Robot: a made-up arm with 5 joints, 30 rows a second.
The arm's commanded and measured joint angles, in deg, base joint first. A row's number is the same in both.
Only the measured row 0 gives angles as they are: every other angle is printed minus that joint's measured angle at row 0.
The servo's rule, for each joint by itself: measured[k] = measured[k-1] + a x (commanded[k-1-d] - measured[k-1]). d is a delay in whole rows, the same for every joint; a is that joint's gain. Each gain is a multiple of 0.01, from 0.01 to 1. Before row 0 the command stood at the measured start. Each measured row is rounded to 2 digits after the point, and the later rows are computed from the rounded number. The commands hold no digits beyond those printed.
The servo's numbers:
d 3
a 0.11 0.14 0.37 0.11 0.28
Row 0, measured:
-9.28 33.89 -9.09 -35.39 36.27
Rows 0 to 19, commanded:
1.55 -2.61 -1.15 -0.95 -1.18
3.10 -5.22 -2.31 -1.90 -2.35
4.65 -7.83 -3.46 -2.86 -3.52
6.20 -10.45 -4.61 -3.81 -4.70
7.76 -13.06 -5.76 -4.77 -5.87
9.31 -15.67 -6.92 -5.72 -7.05
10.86 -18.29 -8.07 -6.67 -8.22
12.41 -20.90 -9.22 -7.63 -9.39
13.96 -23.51 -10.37 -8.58 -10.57
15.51 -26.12 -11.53 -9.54 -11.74
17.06 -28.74 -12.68 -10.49 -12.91
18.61 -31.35 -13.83 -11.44 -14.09
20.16 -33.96 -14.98 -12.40 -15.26
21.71 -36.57 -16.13 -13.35 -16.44
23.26 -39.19 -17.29 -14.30 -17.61
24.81 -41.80 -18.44 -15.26 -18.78
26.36 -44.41 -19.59 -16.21 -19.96
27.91 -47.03 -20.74 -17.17 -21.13
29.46 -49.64 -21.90 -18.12 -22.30
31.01 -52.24 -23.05 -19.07 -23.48
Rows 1 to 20, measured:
0.00 0.00 0.00 0.00 0.00
0.00 0.00 0.00 0.00 0.00
0.00 0.00 0.00 0.00 0.00
0.17 -0.37 -0.43 -0.10 -0.33
0.49 -1.05 -1.13 -0.30 -0.90
0.95 -2.00 -1.99 -0.58 -1.63
1.53 -3.18 -2.96 -0.94 -2.49
2.22 -4.56 -4.00 -1.36 -3.44
3.00 -6.12 -5.08 -1.84 -4.45
3.86 -7.82 -6.19 -2.37 -5.51
4.80 -9.65 -7.31 -2.95 -6.60
5.81 -11.59 -8.44 -3.57 -7.71
6.88 -13.62 -9.58 -4.23 -8.84
8.00 -15.74 -10.73 -4.92 -9.98
9.17 -17.93 -11.88 -5.64 -11.13
10.38 -20.17 -13.03 -6.38 -12.29
11.63 -22.47 -14.18 -7.15 -13.45
12.91 -24.81 -15.33 -7.94 -14.61
14.22 -27.19 -16.48 -8.75 -15.78
15.56 -29.60 -17.63 -9.57 -16.95

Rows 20 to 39, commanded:
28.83 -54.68 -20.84 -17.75 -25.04
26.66 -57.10 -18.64 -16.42 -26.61
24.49 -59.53 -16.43 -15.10 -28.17
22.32 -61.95 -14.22 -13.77 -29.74
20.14 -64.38 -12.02 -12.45 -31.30
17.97 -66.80 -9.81 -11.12 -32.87
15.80 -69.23 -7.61 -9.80 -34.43
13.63 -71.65 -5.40 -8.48 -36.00
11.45 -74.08 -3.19 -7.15 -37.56
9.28 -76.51 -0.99 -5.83 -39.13
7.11 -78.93 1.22 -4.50 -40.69
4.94 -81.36 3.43 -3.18 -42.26
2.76 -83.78 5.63 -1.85 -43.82
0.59 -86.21 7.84 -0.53 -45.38
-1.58 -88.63 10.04 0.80 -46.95
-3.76 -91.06 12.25 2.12 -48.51
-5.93 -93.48 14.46 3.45 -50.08
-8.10 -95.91 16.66 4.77 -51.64
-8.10 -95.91 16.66 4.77 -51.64
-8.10 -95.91 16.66 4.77 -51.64
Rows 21 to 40, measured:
16.92 -32.04 -18.78 -10.41 -18.12
18.30 -34.50 -19.93 -11.26 -19.29
19.70 -36.98 -21.08 -12.12 -20.46
20.70 -39.46 -20.99 -12.74 -21.74
21.36 -41.93 -20.12 -13.14 -23.10
21.70 -44.39 -18.75 -13.36 -24.52
21.77 -46.85 -17.07 -13.41 -25.98
21.59 -49.30 -15.20 -13.30 -27.47
21.19 -51.75 -13.21 -13.06 -28.98
20.60 -54.20 -11.14 -12.70 -30.51
19.83 -56.64 -9.02 -12.24 -32.05
18.91 -59.08 -6.86 -11.68 -33.59
17.85 -61.52 -4.69 -11.04 -35.14
16.67 -63.96 -2.50 -10.32 -36.69
15.38 -66.40 -0.31 -9.53 -38.25
13.99 -68.83 1.89 -8.69 -39.81
12.52 -71.26 4.09 -7.79 -41.37
10.97 -73.69 6.29 -6.85 -42.93
9.35 -76.12 8.50 -5.86 -44.49
7.67 -78.55 10.71 -4.84 -46.06

